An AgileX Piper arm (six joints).
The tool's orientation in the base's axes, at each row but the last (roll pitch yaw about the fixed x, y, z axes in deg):
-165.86 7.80 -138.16
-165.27 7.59 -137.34
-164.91 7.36 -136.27
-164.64 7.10 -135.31
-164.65 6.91 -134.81
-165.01 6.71 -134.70
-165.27 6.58 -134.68
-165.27 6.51 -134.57
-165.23 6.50 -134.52
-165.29 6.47 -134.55
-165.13 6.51 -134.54
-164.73 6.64 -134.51
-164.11 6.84 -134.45
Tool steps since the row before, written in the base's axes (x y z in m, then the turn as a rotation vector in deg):
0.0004 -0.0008 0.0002 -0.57 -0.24 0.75
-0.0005 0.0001 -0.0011 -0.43 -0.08 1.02
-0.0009 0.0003 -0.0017 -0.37 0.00 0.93
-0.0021 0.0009 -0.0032 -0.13 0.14 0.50
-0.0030 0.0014 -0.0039 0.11 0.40 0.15
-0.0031 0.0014 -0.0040 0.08 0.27 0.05
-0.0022 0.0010 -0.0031 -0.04 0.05 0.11
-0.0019 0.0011 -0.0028 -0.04 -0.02 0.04
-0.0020 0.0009 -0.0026 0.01 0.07 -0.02
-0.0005 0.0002 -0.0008 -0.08 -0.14 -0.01
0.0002 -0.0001 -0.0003 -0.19 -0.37 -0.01
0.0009 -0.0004 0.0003 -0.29 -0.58 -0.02
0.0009 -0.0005 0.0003 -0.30 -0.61 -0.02
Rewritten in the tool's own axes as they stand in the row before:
0.0002 -0.0009 0.0000 0.48 -0.01 -0.85
0.0004 0.0007 0.0009 0.23 -0.04 -1.08
0.0007 0.0012 0.0014 0.15 0.00 -0.99
0.0012 0.0029 0.0024 -0.07 0.05 -0.53
0.0016 0.0040 0.0028 -0.38 0.17 -0.16
0.0016 0.0041 0.0029 -0.25 0.12 -0.05
0.0012 0.0030 0.0023 -0.02 0.03 -0.12
0.0009 0.0027 0.0021 0.04 0.00 -0.05
0.0011 0.0026 0.0019 -0.05 0.05 0.01
0.0003 0.0007 0.0006 0.16 -0.04 0.00
0.0000 -0.0001 0.0004 0.40 -0.13 0.00
-0.0004 -0.0010 0.0000 0.62 -0.21 0.00
-0.0003 -0.0010 0.0000 0.64 -0.22 0.00

